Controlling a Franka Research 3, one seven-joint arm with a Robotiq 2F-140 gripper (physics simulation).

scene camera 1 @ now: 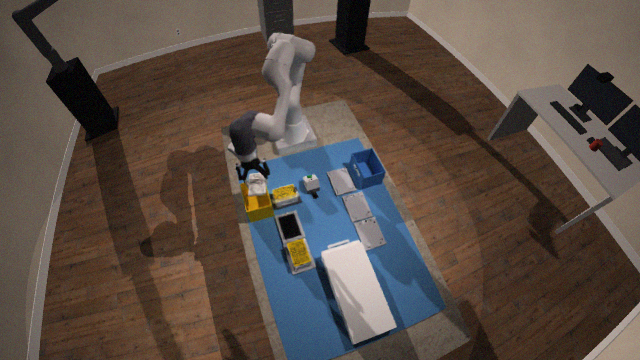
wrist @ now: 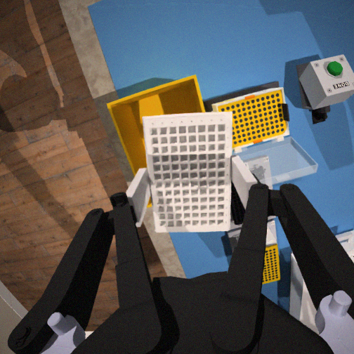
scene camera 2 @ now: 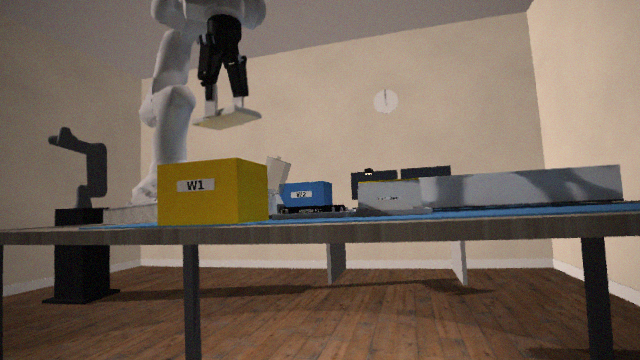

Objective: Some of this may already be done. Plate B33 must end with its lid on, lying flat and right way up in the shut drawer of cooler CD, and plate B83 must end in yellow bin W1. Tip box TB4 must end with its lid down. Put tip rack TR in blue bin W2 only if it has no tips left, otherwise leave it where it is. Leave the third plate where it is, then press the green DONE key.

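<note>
My gripper (scene camera 1: 256, 179) (scene camera 2: 225, 104) (wrist: 189, 173) is shut on a white well plate (scene camera 1: 257, 187) (scene camera 2: 227, 119) (wrist: 191, 145), held level high above yellow bin W1 (scene camera 1: 260, 212) (scene camera 2: 197, 207) (wrist: 162, 97); its label is unreadable. A tip box (scene camera 1: 285, 196) (wrist: 252, 116) with a yellow grid stands beside the bin, its clear lid (scene camera 2: 278, 171) (wrist: 287, 157) raised. A second yellow grid (scene camera 1: 299, 252) (wrist: 271, 262) sits in a white base farther out. The white cooler (scene camera 1: 357, 290) (scene camera 2: 520, 187) looks shut. Blue bin W2 (scene camera 1: 369, 175) (scene camera 2: 322, 197) and the green DONE key (scene camera 1: 310, 176) (wrist: 335, 68) stand apart.
A tray with a black inside (scene camera 1: 290, 226) lies between the two yellow grids. Several flat grey panels (scene camera 1: 341, 181) (scene camera 1: 357, 206) (scene camera 1: 370, 233) lie in a row near the blue bin. The cooler's handle (scene camera 1: 339, 244) faces the arm.
</note>
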